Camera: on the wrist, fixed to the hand. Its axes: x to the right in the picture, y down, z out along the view.
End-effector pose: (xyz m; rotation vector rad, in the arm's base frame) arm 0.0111 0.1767 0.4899 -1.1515 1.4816 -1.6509
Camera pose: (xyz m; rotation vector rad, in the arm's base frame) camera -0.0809 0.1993 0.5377 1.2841 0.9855 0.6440
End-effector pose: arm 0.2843 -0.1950 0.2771 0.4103 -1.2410 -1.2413
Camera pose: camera 0.3404 -0.2675 0.2236 -1.2186 -0.4826 1.4772
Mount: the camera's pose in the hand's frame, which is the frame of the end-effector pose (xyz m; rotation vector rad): 0.0277 -0.0418 -0.0935 0.0905 0.0128 3.0944
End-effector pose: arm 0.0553 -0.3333 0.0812 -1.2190 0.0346 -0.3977
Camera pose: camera 0.0473 -0.4386 0.0917 0.0754 1.5664 2.1947
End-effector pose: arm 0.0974 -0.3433 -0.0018 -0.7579 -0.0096 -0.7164
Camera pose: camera 0.0712 -0.4397 -0.0376 0.0356 0.9104 2.1970
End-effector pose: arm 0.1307 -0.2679 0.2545 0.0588 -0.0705 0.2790
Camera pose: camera 0.1746 -0.2941 0.1615 0.0178 0.0642 -2.9064
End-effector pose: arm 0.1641 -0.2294 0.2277 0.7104 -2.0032 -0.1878
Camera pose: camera 0.2494 -0.2645 0.2802 -2.3899 -0.9269 1.5108
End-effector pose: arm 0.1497 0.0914 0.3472 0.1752 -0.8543 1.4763
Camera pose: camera 0.2208 0.1628 0.3141 0.8184 0.1464 -1.5540
